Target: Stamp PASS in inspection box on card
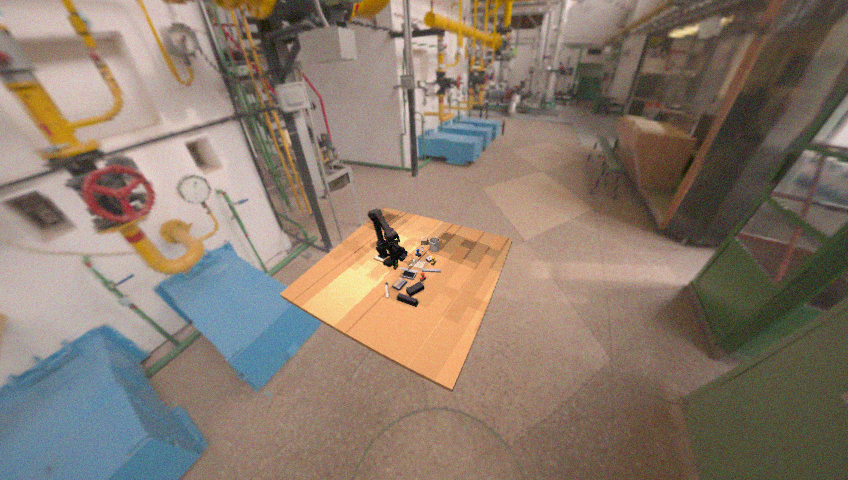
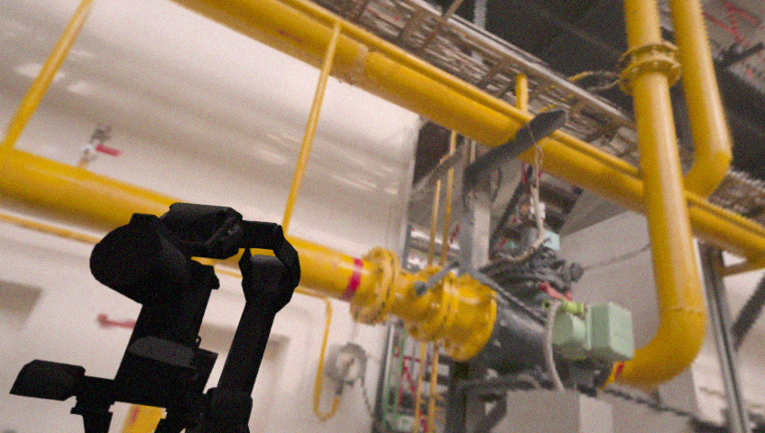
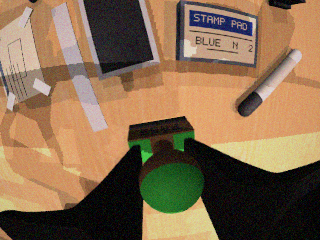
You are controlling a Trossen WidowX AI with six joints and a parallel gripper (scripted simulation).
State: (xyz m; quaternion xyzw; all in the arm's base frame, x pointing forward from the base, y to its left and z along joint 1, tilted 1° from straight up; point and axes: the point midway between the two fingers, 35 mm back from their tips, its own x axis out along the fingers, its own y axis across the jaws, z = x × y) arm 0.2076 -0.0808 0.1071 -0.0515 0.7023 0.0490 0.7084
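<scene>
My gripper tip is 80 mm short of the ink pad, 80 mm above it and 40 mm to the right of it. The rest, counted from my gripper tip: grey strip (90 mm below, 80 mm to the left, 40 mm ahead); white card (170 mm to the left, 90 mm below, 60 mm ahead); green-knobbed stamp (right at my gripper tip).
</scene>
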